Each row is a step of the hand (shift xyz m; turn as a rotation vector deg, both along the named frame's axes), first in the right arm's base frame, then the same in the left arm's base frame.
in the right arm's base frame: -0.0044 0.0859 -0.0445 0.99 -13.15 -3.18
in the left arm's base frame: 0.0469 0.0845 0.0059 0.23 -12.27 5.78
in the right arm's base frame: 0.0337 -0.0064 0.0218 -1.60 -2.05 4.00
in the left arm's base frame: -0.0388 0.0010 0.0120 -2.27 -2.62 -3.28
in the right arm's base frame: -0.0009 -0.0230 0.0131 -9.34 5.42 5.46
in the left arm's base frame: -0.0121 -0.0232 -0.0039 2.44 2.57 -11.57
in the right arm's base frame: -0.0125 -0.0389 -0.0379 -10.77 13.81 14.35
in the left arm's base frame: 0.0322 -0.0385 0.0242 -2.43 9.80 -20.27
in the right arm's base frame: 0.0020 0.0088 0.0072 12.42 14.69 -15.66
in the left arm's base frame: -0.0057 0.0086 -0.0052 5.76 18.23 15.80
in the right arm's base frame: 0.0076 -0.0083 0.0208 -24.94 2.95 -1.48
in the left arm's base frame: -0.0217 -0.0073 -0.0060 17.37 -3.32 -17.90
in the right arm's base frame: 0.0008 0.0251 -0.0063 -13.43 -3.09 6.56
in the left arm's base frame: 0.0073 0.0248 -0.0011 3.19 -6.74 -13.32
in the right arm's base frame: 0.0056 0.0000 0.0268 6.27 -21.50 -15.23
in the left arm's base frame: -0.0240 -0.0002 -0.0132 5.05 -18.31 19.31
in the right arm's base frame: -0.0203 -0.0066 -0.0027 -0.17 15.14 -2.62
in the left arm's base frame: 0.0142 -0.0113 -0.0115 3.90 14.74 -1.89
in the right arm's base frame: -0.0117 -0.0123 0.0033 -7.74 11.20 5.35
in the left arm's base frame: 0.0035 -0.0150 -0.0078 2.19 8.57 -11.65
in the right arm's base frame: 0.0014 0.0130 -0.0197 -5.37 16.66 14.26
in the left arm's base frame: 0.0157 0.0141 0.0108 -5.46 13.91 -16.92
